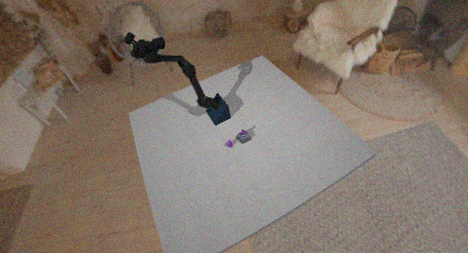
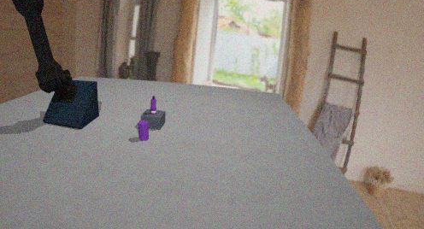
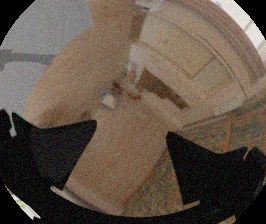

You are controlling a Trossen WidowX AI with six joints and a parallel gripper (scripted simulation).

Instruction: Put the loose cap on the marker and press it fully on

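Right now the purple cap is 580 mm ahead of my gripper tip, 240 mm to the left of it and 570 mm below it. Also, from my gripper tip: purple marker (580 mm ahead, 340 mm to the left, 530 mm below); holder block (580 mm ahead, 340 mm to the left, 580 mm below).
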